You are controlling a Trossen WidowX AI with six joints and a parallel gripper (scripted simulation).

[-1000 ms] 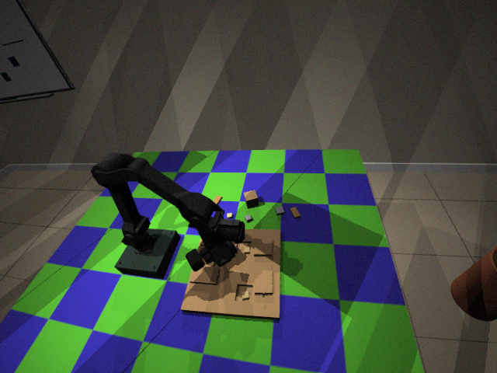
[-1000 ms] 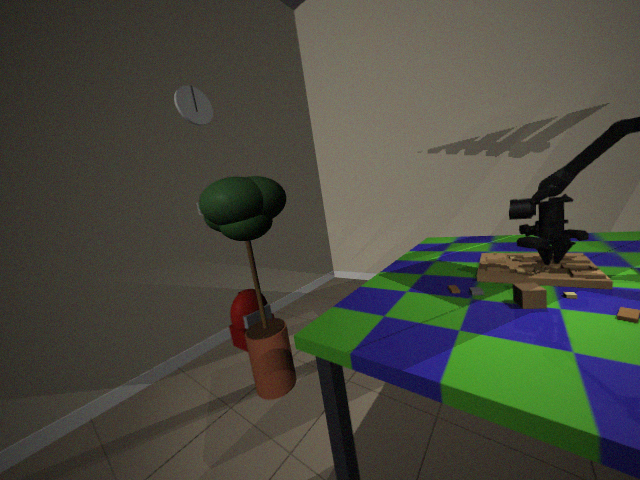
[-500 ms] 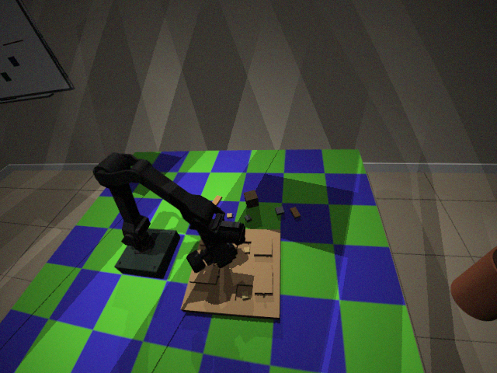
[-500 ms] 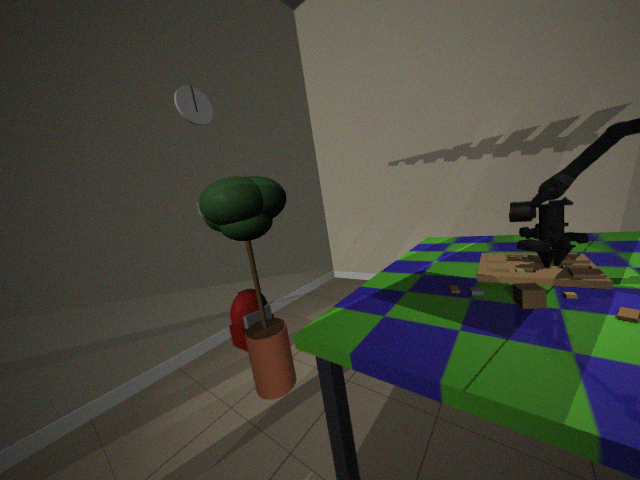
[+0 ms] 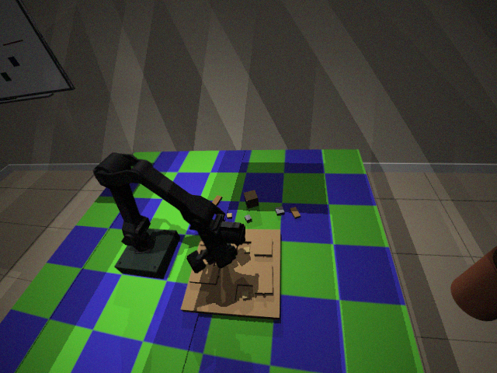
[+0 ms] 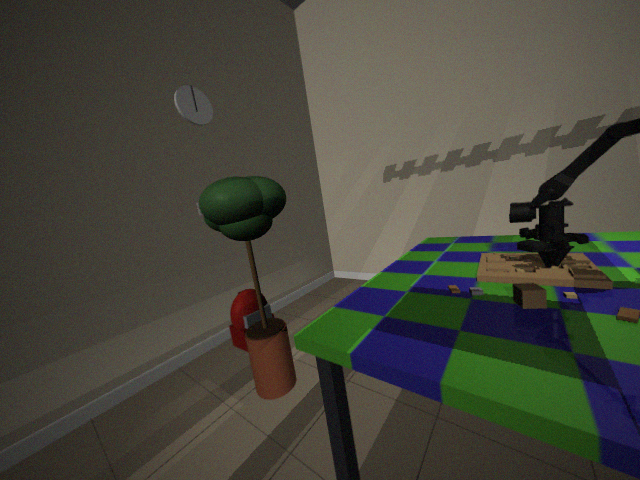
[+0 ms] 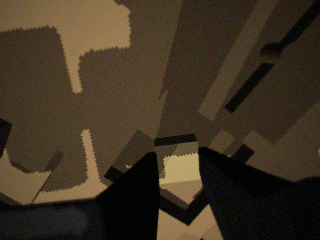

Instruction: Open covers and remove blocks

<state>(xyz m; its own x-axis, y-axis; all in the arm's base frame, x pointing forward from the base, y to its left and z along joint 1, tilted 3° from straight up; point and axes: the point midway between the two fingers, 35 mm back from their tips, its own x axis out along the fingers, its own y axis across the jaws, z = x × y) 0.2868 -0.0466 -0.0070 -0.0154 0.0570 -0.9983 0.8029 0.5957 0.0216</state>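
My gripper tip is 40 mm short of the tan puzzle board. Also, from my gripper tip: brown cube (100 mm ahead, 270 mm to the left, 10 mm above); orange block (270 mm ahead, 200 mm to the left, 10 mm below).
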